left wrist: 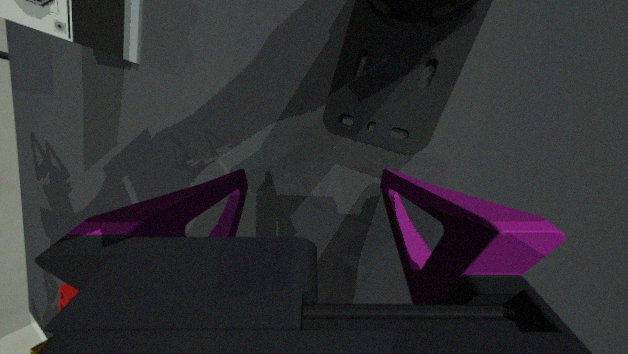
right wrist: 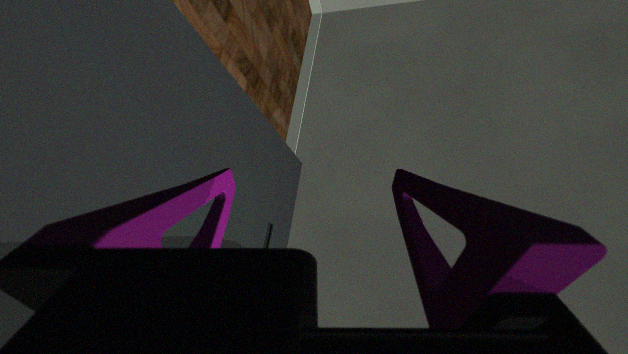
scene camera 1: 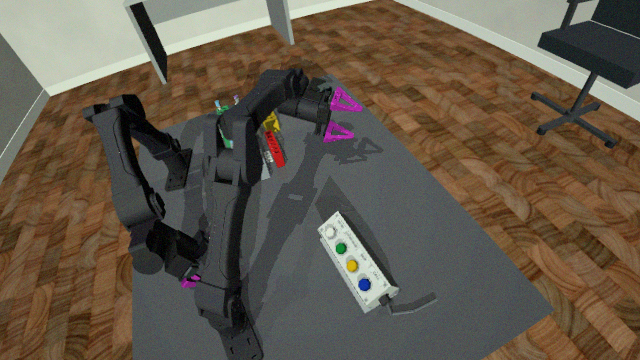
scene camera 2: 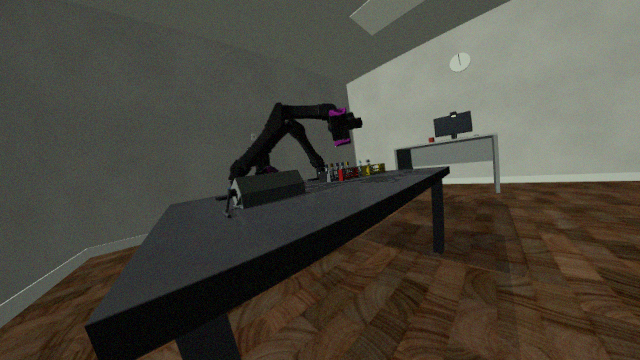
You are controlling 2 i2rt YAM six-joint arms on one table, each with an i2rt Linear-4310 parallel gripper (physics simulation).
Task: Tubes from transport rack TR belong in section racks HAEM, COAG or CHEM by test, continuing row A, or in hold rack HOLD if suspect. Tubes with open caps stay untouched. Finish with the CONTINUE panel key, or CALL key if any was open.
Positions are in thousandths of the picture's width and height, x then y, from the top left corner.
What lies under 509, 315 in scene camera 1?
The right gripper.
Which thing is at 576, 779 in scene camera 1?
A white button box.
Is the right gripper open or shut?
Open.
